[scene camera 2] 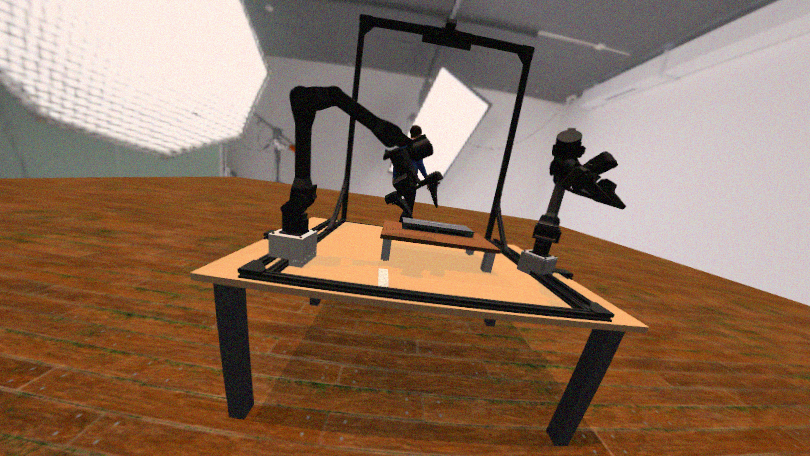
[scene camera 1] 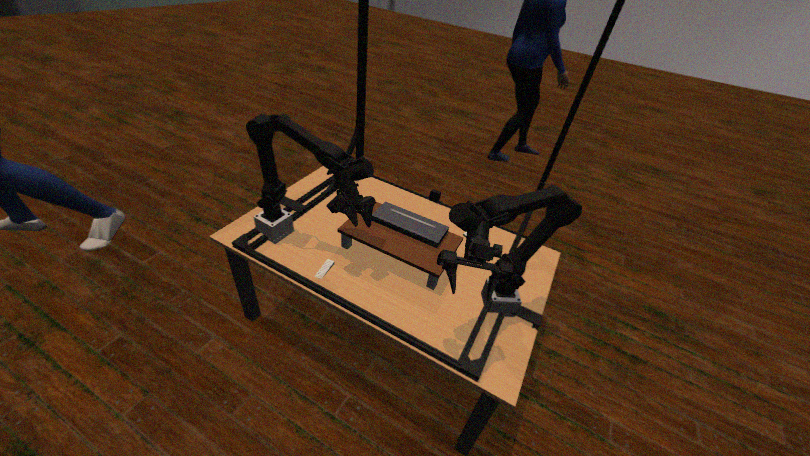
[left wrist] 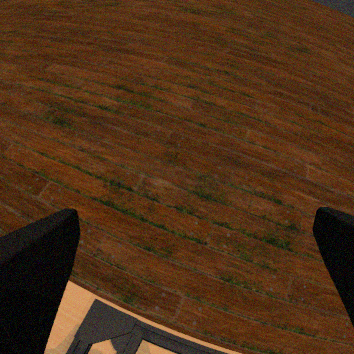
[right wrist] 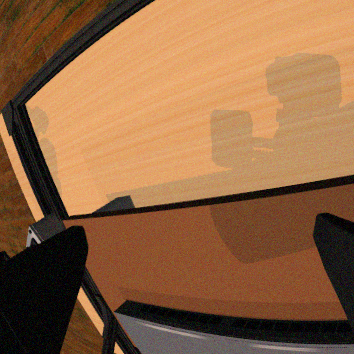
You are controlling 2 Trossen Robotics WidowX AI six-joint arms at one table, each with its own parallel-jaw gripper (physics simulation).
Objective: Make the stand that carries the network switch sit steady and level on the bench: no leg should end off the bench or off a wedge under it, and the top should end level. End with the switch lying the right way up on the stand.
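Places are measured from the left arm's base along level axes (x ahead, y left, z up), in centimetres.
Pixels of known places: left gripper, fingertip midpoint: [scene camera 2: 617, 205] [scene camera 1: 471, 297] [left wrist: 201, 222]; right gripper, fingertip midpoint: [scene camera 2: 424, 213] [scene camera 1: 362, 226] [right wrist: 202, 233]; left arm's base at its link origin: [scene camera 2: 539, 254] [scene camera 1: 503, 289]; right arm's base at its link origin: [scene camera 2: 294, 232] [scene camera 1: 272, 215].
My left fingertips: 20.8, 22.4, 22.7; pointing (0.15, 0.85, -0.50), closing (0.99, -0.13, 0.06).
Note:
Ahead of a thing's pixels: the offset from my left fingertips to its top centre, as dx, dy, dz. "*": to the spot under its first point. Level surfaces: height alone.
The stand has a brown top [scene camera 1: 385, 246] [scene camera 2: 427, 237] [right wrist: 165, 265] on short grey legs; I cannot tell whether it is level. The far left leg is hidden. The grey network switch {+10.9, -51.1, -18.1} [scene camera 1: 410, 222] [scene camera 2: 439, 227] [right wrist: 200, 341] lies flat on the far part of the top. A white ridged wedge {+41.8, -35.0, -29.6} [scene camera 1: 324, 268] [scene camera 2: 383, 276] lies on the bench, clear of the stand at its near left. My right gripper [scene camera 1: 362, 222] [scene camera 2: 421, 208] [right wrist: 202, 233] is open and empty above the stand's far left part, near the switch. My left gripper [scene camera 1: 480, 287] [left wrist: 201, 222] is open and empty, right of the stand.
The wooden bench {dz -30.9} [scene camera 1: 391, 305] [scene camera 2: 334, 271] has a black rail {* +30.6, -18.2, -29.2} [scene camera 1: 351, 305] [scene camera 2: 419, 294] along its near side. A small pale piece {-18.1, -56.9, -29.6} [scene camera 1: 465, 233] shows beside the left arm, mostly hidden. Black frame posts [scene camera 1: 361, 84] [scene camera 2: 512, 135] rise behind the stand. People are beyond the bench.

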